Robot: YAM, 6 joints.
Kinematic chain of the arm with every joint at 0, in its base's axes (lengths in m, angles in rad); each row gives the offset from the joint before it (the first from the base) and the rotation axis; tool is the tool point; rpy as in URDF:
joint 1: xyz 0 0 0.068 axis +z
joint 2: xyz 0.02 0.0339 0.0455 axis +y
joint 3: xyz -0.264 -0.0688 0 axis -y
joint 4: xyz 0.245 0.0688 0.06 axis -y
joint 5: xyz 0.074 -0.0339 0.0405 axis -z
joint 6: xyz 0.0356 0 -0.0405 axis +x
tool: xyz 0 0 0 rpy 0 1.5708 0
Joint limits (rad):
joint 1: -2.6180..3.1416
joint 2: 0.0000..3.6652
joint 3: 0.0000..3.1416
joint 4: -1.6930..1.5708
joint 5: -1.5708..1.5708
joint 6: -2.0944..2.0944
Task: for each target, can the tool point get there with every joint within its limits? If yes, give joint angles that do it. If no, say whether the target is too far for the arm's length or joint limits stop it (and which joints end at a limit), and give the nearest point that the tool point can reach.
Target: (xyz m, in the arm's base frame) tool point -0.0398 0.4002 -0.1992
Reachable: yes | joints 1.7316 3.0926 1.5171 0.6373 0.7695 1.4701
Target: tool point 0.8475 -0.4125 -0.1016
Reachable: no: too far | nearest point 0.5660 -0.2755 -0.0286 | short by 0.321 m
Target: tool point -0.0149 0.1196 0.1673
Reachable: yes | joints 1.6029 1.0760 0.5466 -1.1936 -0.3144 -0.9531
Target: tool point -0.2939 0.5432 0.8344
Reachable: no: too far | nearest point -0.1996 0.3689 0.5953 | short by 0.311 m
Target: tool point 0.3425 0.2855 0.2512
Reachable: yes | joints 0.7469 1.9573 1.2480 0.7808 0.7074 1.7191
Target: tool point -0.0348 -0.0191 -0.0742
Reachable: yes | joints 0.3224 3.3474 0.5605 -0.4243 0.2015 -1.3203
